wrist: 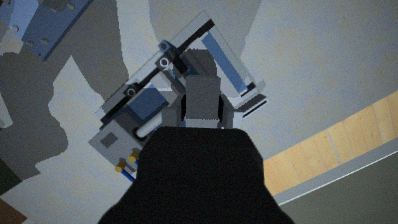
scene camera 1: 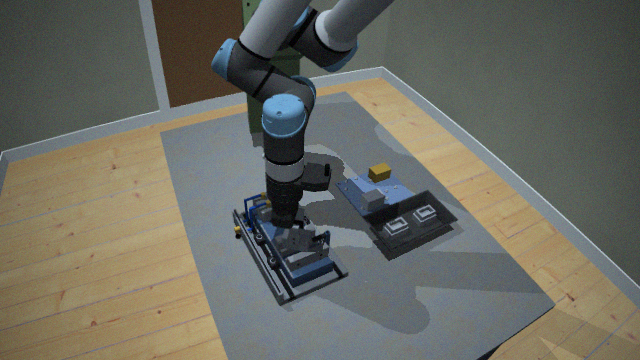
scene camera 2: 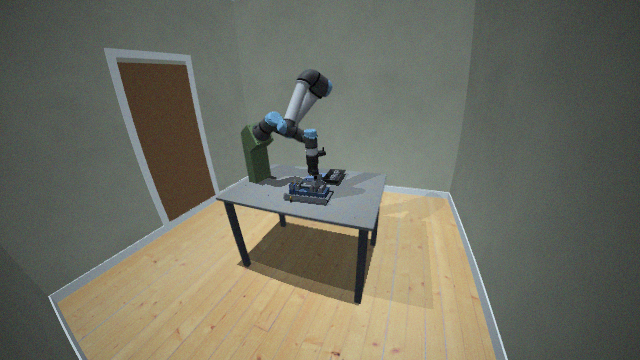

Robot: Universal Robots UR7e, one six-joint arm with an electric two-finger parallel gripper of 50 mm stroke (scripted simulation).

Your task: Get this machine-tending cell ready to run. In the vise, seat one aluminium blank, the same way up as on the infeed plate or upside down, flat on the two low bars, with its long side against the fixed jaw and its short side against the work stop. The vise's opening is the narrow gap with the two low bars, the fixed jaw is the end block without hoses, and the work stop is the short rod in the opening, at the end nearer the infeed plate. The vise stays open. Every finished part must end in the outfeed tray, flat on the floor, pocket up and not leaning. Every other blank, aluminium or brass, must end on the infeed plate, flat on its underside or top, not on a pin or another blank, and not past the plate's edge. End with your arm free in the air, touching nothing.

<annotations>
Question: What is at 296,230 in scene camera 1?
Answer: My gripper.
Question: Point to an aluminium blank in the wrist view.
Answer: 202,91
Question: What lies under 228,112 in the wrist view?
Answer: My gripper.
</annotations>
